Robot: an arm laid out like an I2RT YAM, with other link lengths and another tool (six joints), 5 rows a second.
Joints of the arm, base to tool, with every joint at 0 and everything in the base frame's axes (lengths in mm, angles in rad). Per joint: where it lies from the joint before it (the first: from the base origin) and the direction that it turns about. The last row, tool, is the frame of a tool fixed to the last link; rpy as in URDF.
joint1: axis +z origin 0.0 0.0 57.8
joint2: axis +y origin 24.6 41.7 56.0
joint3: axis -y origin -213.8 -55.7 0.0
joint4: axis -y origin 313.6 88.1 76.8
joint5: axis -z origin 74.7 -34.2 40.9
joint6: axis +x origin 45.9 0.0 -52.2
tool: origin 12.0 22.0 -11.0 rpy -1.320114 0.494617 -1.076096
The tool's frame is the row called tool.
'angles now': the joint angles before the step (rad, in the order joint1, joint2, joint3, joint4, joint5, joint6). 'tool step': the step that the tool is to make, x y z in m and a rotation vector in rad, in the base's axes. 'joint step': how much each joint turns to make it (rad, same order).
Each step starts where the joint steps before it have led.
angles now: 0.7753, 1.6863, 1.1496, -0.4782, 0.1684, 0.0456
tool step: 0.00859, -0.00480, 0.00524, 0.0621, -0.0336, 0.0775
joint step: -0.0324, -0.0297, -0.0293, 0.0770, -0.0797, -0.0793
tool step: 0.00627, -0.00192, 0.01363, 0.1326, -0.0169, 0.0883
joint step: -0.0328, -0.0440, -0.0292, 0.0868, -0.1446, -0.0382
